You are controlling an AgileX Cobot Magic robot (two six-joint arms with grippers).
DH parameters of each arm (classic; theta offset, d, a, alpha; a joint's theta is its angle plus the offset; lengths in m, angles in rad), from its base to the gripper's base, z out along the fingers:
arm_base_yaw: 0 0.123 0 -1.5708
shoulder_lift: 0.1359 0 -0.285 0
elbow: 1.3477 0 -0.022 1.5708
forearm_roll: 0 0.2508 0 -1.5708
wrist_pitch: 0 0 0.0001 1.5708
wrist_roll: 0 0.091 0 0
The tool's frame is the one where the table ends.
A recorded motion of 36 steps. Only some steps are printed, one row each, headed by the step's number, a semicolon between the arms.
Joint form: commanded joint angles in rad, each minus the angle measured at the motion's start. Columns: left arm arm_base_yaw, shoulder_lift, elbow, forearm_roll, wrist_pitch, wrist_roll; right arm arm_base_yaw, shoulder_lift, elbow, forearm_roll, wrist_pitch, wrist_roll.
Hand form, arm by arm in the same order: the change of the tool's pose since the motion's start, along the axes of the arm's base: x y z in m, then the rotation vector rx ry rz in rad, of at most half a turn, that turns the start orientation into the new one. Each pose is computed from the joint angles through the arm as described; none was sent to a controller.
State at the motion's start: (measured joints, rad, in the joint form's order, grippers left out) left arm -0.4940 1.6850 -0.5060 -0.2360 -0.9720 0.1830; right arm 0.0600 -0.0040 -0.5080 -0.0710 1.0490 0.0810
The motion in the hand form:
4: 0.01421 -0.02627 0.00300 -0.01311 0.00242 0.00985; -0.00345 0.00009 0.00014 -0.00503 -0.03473 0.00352
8: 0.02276 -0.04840 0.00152 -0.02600 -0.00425 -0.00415; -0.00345 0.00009 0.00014 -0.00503 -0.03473 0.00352
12: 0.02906 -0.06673 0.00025 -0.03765 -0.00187 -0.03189; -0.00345 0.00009 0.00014 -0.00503 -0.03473 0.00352
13: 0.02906 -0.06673 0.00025 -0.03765 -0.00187 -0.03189; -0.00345 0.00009 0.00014 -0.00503 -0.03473 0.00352
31: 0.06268 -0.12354 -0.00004 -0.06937 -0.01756 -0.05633; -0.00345 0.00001 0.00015 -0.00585 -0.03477 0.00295
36: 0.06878 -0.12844 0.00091 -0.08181 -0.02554 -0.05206; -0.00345 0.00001 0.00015 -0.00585 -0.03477 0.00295
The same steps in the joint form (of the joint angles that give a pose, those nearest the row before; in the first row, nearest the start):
4: -0.0740 0.0550 -0.1060 -0.1090 0.0360 0.0510; -0.0030 -0.0260 0.0020 0.0030 -0.0110 -0.0100
8: -0.1250 0.1110 -0.1810 -0.1550 0.0370 0.0690; -0.0030 -0.0260 0.0020 0.0030 -0.0110 -0.0100
12: -0.1580 0.1530 -0.2430 -0.1650 0.0530 0.0690; -0.0030 -0.0260 0.0020 0.0030 -0.0110 -0.0100
13: -0.1580 0.1530 -0.2430 -0.1650 0.0530 0.0690; -0.0030 -0.0260 0.0020 0.0030 -0.0110 -0.0100
31: -0.2270 0.3110 -0.5120 -0.2480 0.1180 0.1290; -0.0030 -0.0260 0.0020 0.0020 -0.0110 -0.0100
36: -0.2270 0.3310 -0.5490 -0.2550 0.1210 0.1300; -0.0030 -0.0260 0.0020 0.0020 -0.0110 -0.0100

